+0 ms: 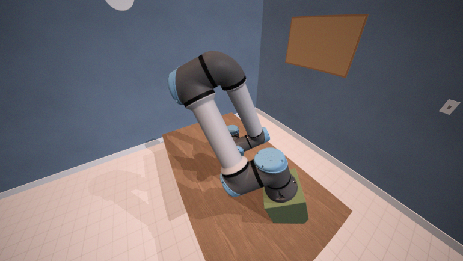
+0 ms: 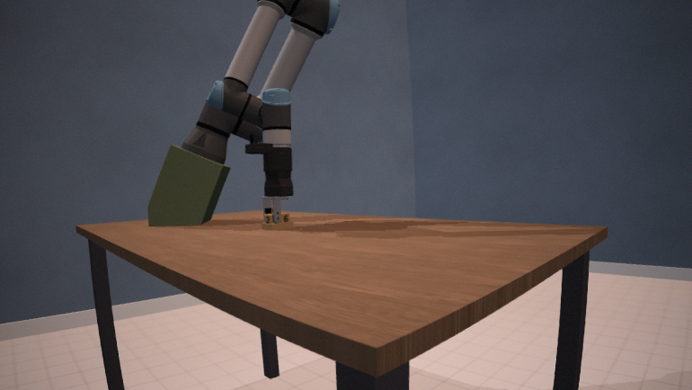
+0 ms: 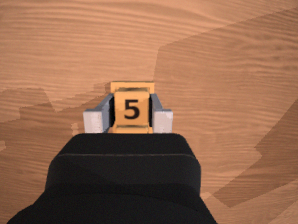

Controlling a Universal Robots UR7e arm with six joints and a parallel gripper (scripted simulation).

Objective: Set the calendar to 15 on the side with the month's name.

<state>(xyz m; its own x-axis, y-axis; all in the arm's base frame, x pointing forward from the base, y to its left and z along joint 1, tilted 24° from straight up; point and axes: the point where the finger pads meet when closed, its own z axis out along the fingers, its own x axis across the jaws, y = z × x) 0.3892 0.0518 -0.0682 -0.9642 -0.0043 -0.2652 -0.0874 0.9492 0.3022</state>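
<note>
Now: the wooden tray 20 mm to the left of my hand and 30 mm below it. Round my hand: wooden cube 10 mm below.
</note>
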